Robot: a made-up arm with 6 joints.
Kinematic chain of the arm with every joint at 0, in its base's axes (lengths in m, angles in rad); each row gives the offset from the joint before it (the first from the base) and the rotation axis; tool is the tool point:
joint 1: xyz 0 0 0.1 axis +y
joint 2: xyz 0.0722 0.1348 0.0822 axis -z
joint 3: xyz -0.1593 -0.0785 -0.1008 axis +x
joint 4: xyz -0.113 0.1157 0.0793 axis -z
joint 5: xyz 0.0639 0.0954 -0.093 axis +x
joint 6: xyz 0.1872 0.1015 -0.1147 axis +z
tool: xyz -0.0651 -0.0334 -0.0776
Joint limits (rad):
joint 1: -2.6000..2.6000
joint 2: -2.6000..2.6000
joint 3: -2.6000..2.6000
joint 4: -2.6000..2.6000
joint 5: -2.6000..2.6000
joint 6: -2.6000..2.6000
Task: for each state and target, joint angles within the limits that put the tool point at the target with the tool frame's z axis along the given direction. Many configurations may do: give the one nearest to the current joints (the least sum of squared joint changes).
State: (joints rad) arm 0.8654 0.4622 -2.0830 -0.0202 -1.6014 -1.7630
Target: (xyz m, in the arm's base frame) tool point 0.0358 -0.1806 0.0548 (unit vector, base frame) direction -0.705 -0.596 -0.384
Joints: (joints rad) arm 0.0939 -0.0515 -2.3374 -0.7738 -1.6640 -1.3570
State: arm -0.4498 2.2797 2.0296 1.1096 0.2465 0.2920
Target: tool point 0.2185 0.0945 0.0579 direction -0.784 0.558 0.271
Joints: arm -0.2063 2.3643 1.1987 1.0246 -0.1363 0.2656
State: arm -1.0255 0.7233 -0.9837 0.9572 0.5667 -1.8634
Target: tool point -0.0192 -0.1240 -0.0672 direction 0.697 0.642 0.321
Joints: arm -0.4215 0.7493 -1.4480 0.8298 -0.1695 -1.8568
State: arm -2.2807 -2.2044 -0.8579 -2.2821 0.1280 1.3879
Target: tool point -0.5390 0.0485 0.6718 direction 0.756 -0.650 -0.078
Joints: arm -2.5957 -2.6000 -1.6892 -2.2769 0.3393 1.9661
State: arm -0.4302 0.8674 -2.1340 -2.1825 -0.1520 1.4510
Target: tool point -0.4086 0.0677 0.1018 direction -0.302 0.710 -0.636
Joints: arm 0.2004 1.0721 -2.5251 -1.2432 -0.8393 0.9811
